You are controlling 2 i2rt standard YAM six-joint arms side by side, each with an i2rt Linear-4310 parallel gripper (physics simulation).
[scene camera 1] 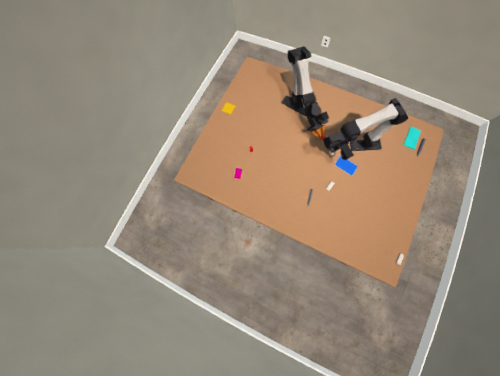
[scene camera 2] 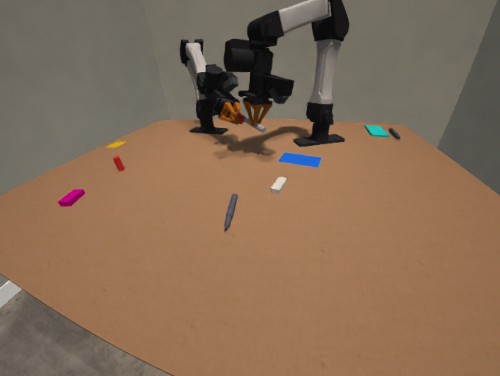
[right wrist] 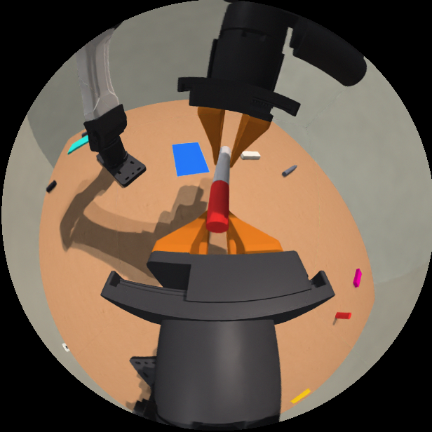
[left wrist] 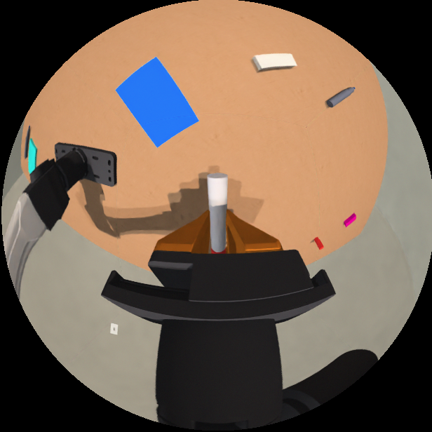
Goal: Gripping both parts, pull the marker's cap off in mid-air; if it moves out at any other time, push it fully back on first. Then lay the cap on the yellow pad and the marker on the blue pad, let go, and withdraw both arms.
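Seen in the pictures: left gripper, between the fingertips: [scene camera 1: 329, 148] [scene camera 2: 255, 125]; right gripper, between the fingertips: [scene camera 1: 322, 139] [scene camera 2: 240, 123]; left arm's base, origin of its link: [scene camera 1: 365, 145] [scene camera 2: 319, 141]; right arm's base, origin of its link: [scene camera 1: 295, 105] [scene camera 2: 208, 131].
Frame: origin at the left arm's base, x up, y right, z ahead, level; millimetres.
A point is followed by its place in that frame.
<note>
The marker [scene camera 2: 259, 127] @(z 86, x 105, y 267 mm) [left wrist: 217, 192] [right wrist: 222, 172], grey with a white end, is held above the table. Its red cap [scene camera 2: 240, 118] @(z 3, x 119, y 310 mm) [right wrist: 218, 206] meets the barrel with no gap visible. My left gripper [scene camera 2: 255, 123] @(z 56, x 105, y 274 mm) [left wrist: 217, 214] [right wrist: 223, 163] is shut on the marker's barrel. My right gripper [scene camera 2: 237, 119] @(z -10, x 101, y 310 mm) [right wrist: 217, 215] is shut on the cap; its fingers partly hide it in scene camera 2. The blue pad [scene camera 1: 346, 166] @(z 138, x 0, y 146 mm) [scene camera 2: 300, 160] @(z 140, x 1, y 149 mm) [left wrist: 157, 102] [right wrist: 190, 159] lies near the left arm's base. The yellow pad [scene camera 1: 228, 108] @(z -343, x 1, y 903 mm) [scene camera 2: 116, 144] @(z -346, x 1, y 900 mm) [right wrist: 301, 396] lies at the far left in scene camera 2.
A white block [scene camera 1: 330, 186] @(z 267, x 12, y 268 mm) [scene camera 2: 278, 184] @(z 269, x 12, y 271 mm) and a grey pen [scene camera 1: 310, 197] @(z 330, x 14, y 398 mm) [scene camera 2: 231, 212] @(z 341, x 13, y 399 mm) lie before the blue pad. A loose red piece [scene camera 1: 251, 149] @(z 3, x 42, y 747 mm) [scene camera 2: 118, 163] @(z 3, x 29, y 747 mm) and a magenta block [scene camera 1: 238, 173] @(z 152, x 15, y 838 mm) [scene camera 2: 72, 197] @(z 164, x 15, y 828 mm) lie left. A teal pad [scene camera 1: 412, 138] @(z -32, x 8, y -321 mm) [scene camera 2: 376, 131] @(z -17, x 8, y -307 mm) and dark pen [scene camera 1: 421, 147] @(z 38, x 17, y -360 mm) [scene camera 2: 394, 133] @(z 39, x 13, y -353 mm) lie right.
</note>
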